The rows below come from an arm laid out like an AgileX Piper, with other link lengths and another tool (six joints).
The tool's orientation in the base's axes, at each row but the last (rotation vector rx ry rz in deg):
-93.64, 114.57, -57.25
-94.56, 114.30, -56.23
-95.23, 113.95, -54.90
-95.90, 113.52, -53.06
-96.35, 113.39, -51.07
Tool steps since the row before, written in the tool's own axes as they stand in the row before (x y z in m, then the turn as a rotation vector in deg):
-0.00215, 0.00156, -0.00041, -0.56, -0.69, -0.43
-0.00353, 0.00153, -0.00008, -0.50, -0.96, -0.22
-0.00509, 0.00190, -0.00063, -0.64, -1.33, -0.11
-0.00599, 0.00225, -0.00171, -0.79, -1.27, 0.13
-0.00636, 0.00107, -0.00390, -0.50, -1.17, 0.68
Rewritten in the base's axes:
-0.00080, 0.00229, -0.00116, 0.33, 0.61, 0.70
-0.00026, 0.00351, -0.00155, 0.65, 0.47, 0.76
-0.00059, 0.00520, -0.00159, 1.02, 0.55, 0.93
-0.00146, 0.00637, -0.00108, 1.16, 0.64, 0.70
-0.00207, 0.00711, 0.00141, 1.40, 0.25, 0.26

